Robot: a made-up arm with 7 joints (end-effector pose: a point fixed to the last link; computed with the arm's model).
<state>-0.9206 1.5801 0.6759 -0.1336 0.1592 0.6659 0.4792</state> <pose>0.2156 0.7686 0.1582 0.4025 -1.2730 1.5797</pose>
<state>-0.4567 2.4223 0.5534 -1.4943 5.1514 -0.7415 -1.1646</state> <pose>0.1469 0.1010 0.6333 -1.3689 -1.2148 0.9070</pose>
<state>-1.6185 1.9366 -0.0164 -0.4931 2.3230 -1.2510 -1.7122</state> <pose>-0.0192 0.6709 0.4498 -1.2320 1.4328 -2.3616</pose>
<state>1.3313 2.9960 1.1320 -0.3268 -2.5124 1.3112 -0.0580</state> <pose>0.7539 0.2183 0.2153 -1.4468 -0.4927 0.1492</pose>
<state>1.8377 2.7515 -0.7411 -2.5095 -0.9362 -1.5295 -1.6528</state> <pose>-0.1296 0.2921 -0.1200 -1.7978 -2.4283 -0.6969</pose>
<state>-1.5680 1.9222 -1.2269 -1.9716 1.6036 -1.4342 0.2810</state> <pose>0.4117 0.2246 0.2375 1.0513 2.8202 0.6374</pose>
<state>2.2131 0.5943 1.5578 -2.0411 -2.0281 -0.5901 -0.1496</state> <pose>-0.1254 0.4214 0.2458 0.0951 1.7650 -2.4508</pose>
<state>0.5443 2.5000 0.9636 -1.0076 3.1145 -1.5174 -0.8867</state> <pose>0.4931 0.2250 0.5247 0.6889 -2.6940 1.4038</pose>
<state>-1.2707 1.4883 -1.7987 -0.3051 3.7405 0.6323 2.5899</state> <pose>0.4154 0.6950 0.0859 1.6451 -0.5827 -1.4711</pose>
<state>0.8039 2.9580 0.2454 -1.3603 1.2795 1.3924 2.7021</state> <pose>0.6616 0.1520 0.1155 0.7279 -1.6395 1.6033</pose>
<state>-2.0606 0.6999 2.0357 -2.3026 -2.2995 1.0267 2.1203</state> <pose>0.1181 0.3988 0.0069 -0.4383 -0.0532 -2.0159</pose>
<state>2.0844 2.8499 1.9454 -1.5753 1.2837 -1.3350 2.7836</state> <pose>0.6147 -0.0085 -0.1706 -2.6865 0.6410 0.4316</pose>
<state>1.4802 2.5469 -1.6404 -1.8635 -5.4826 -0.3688 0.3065</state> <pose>-0.1674 0.4950 0.1972 0.0560 1.3264 -0.2318</pose>
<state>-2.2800 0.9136 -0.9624 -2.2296 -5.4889 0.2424 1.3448</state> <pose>0.1096 -0.2939 0.3103 -1.1369 -1.4138 -1.6722</pose>
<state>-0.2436 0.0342 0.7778 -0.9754 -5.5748 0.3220 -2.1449</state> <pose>0.4169 0.2427 -0.5863 0.6819 -0.7341 -0.7492</pose>
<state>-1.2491 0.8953 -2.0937 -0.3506 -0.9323 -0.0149 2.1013</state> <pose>0.6870 0.3982 -0.1763 0.9511 -0.7800 -0.8085</pose>
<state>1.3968 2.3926 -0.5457 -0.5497 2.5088 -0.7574 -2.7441</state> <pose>0.2816 0.7433 0.1245 -1.7851 -1.5771 1.9033</pose>
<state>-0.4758 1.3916 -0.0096 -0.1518 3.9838 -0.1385 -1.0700</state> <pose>0.2394 0.7743 -0.0775 -0.5305 -1.8682 2.3558</pose>
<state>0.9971 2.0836 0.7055 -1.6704 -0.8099 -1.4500 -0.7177</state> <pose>0.4874 0.3705 0.0327 0.1602 0.4910 2.3695</pose>
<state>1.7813 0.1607 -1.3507 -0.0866 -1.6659 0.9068 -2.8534</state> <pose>-0.7759 -0.2256 0.0868 0.5061 0.7520 0.7217</pose>
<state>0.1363 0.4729 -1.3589 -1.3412 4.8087 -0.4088 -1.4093</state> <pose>0.0089 -0.1229 -0.6817 -0.3713 1.0558 1.7192</pose>
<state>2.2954 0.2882 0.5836 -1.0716 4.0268 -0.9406 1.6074</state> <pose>-0.6976 0.0912 0.2425 -0.2653 1.4543 0.3872</pose>
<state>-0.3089 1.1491 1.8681 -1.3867 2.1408 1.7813 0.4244</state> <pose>-0.1004 0.6627 0.1303 -1.3113 -1.7319 -0.0560</pose>
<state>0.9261 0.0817 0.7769 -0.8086 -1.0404 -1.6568 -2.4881</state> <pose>-0.4692 0.2284 -0.5814 -1.6562 0.2198 2.5840</pose>
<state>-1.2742 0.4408 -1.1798 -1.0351 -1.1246 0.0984 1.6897</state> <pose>0.6930 -0.2405 -0.1566 0.0020 -1.6699 -1.2445</pose>
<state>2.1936 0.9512 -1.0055 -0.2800 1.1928 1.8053 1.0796</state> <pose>-0.6175 0.2307 0.4786 -1.4457 -1.8022 0.0361</pose>
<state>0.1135 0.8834 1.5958 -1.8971 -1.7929 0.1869 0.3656</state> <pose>-0.0167 0.5296 0.1416 2.8332 -0.0595 0.1775</pose>
